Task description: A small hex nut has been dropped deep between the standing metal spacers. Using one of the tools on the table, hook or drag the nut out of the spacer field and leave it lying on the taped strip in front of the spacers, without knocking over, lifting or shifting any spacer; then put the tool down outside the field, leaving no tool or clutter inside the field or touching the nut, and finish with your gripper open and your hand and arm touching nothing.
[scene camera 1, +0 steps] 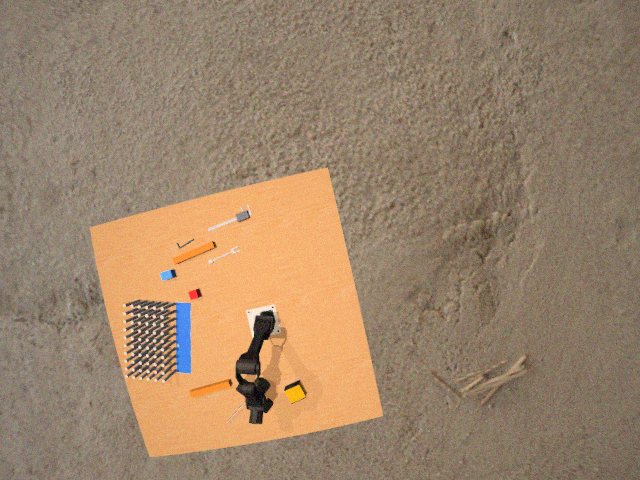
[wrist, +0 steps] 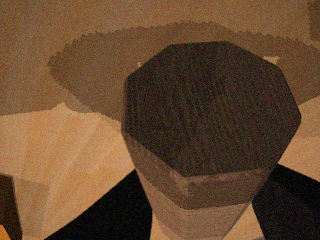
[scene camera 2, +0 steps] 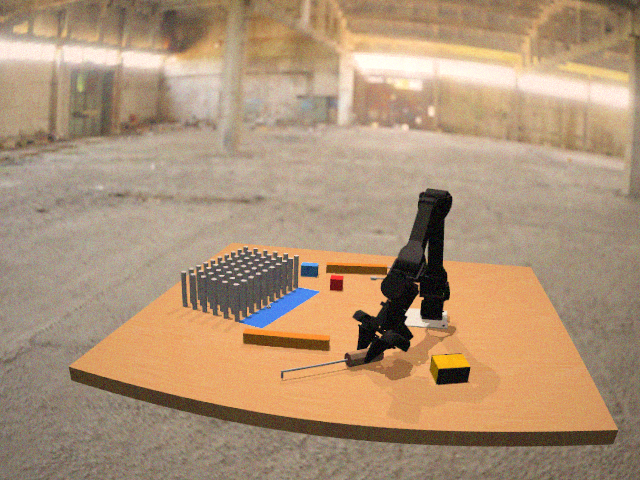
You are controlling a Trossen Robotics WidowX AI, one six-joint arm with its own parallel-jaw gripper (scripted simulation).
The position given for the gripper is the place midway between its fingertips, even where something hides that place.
In view: the gripper [scene camera 2: 361, 359], an orange bar [scene camera 2: 250, 336] and a blue taped strip [scene camera 2: 263, 317].
The gripper also shows in the wrist view [wrist: 198, 171]. The blue taped strip is seen too in scene camera 1 [scene camera 1: 183, 319].
